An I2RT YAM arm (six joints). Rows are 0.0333 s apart.
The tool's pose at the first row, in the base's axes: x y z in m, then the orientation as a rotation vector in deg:
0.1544 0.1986 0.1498 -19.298 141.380 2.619
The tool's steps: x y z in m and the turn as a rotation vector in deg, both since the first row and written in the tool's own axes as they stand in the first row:
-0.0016 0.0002 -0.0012 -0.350 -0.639 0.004
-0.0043 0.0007 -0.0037 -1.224 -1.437 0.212
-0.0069 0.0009 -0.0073 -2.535 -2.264 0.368
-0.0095 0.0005 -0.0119 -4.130 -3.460 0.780
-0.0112 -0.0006 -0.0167 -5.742 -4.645 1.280
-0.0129 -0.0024 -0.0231 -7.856 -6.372 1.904
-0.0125 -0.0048 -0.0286 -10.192 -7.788 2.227
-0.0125 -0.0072 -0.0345 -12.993 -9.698 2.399
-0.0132 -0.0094 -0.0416 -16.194 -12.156 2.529
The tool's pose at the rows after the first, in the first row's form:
0.1549 0.1990 0.1517 -19.379 140.767 3.153
0.1553 0.1998 0.1553 -19.417 140.055 4.437
0.1551 0.2002 0.1597 -19.699 139.310 6.233
0.1544 0.1999 0.1650 -19.745 138.230 8.523
0.1531 0.1987 0.1699 -19.687 137.148 10.849
0.1511 0.1966 0.1761 -19.624 135.508 13.875
0.1481 0.1936 0.1803 -20.039 134.076 16.978
0.1452 0.1906 0.1851 -20.752 132.046 20.587
0.1421 0.1878 0.1913 -21.585 129.352 24.637

